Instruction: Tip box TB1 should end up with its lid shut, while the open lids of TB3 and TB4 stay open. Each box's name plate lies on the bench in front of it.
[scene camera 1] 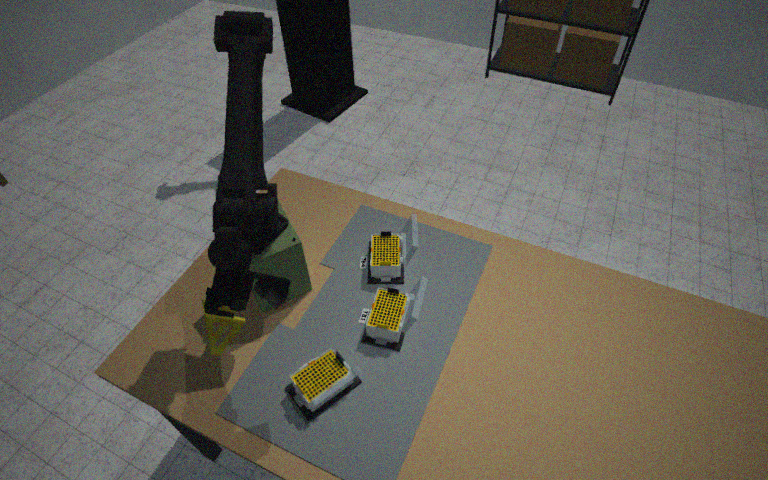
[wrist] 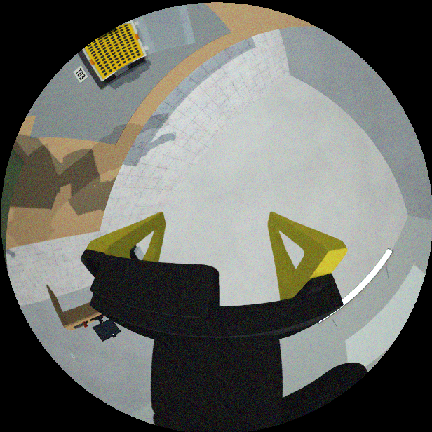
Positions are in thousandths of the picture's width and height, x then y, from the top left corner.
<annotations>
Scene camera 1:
my gripper: 278, 726
grey mat: 489, 882
tip box: 395, 843
tip box: 503, 705
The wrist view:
my gripper: 501, 503
</annotations>
